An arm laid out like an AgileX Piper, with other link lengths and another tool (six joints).
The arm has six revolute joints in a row. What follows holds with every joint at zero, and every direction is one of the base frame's. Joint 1 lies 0.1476 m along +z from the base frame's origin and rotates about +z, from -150.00 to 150.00 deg. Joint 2 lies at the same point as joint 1 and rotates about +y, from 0.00 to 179.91 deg. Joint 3 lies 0.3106 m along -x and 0.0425 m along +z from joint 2 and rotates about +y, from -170.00 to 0.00 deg. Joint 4 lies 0.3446 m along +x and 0.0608 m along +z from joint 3 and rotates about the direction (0.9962, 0, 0.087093), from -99.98 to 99.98 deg. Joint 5 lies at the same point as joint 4 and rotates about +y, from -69.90 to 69.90 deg. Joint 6 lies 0.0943 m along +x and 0.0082 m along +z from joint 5 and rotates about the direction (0.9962, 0, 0.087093), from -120.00 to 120.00 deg. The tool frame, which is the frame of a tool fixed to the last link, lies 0.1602 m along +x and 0.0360 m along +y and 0.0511 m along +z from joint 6; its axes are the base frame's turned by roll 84.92, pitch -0.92 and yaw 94.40 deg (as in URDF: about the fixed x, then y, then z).
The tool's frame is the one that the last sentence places.
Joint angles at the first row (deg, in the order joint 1, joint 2, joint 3, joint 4, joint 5, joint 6):
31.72, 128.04, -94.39, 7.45, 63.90, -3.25
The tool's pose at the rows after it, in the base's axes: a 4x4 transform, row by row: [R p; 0 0 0 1], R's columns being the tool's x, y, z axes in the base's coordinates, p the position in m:
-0.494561, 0.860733, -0.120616, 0.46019; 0.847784, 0.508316, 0.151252, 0.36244; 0.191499, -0.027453, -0.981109, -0.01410; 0, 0, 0, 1
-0.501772, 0.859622, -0.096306, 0.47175; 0.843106, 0.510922, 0.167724, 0.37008; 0.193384, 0.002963, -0.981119, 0.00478; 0, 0, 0, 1
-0.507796, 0.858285, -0.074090, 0.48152; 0.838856, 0.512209, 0.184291, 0.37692; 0.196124, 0.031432, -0.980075, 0.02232; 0, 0, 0, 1
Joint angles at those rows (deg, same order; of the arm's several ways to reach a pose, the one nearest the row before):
31.72, 128.13, -96.96, 7.45, 65.45, -3.25
31.72, 128.13, -100.05, 7.45, 66.80, -3.25
31.72, 128.13, -102.82, 7.54, 67.95, -3.25

